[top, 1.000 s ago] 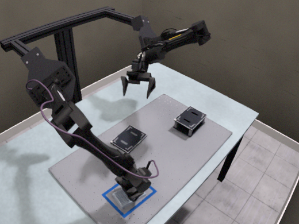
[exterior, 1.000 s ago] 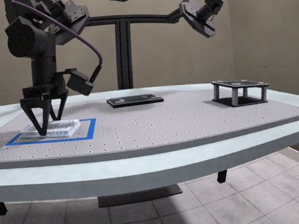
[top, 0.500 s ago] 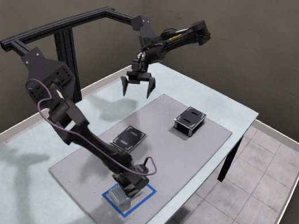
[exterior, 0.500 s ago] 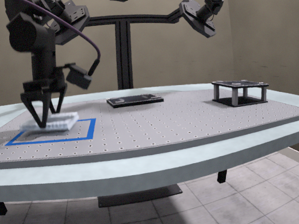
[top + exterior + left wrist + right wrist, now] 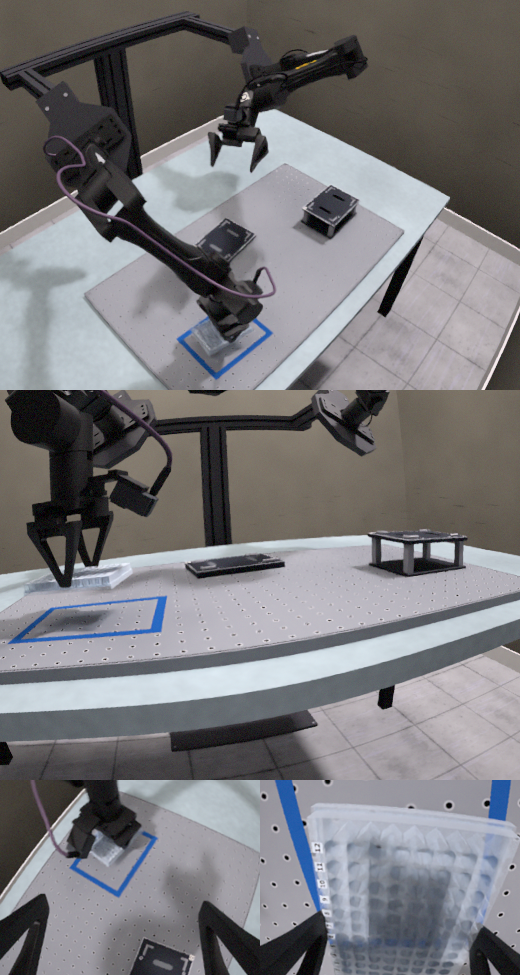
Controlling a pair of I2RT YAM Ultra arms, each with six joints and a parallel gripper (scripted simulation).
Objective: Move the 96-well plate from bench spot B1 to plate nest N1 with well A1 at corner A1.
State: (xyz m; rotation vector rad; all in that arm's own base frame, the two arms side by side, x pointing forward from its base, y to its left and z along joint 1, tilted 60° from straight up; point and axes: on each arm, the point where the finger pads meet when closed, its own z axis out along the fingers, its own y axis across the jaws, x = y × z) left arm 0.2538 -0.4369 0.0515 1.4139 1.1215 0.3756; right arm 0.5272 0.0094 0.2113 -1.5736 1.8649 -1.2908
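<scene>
The white 96-well plate lies 10 mm below my right hand.
</scene>
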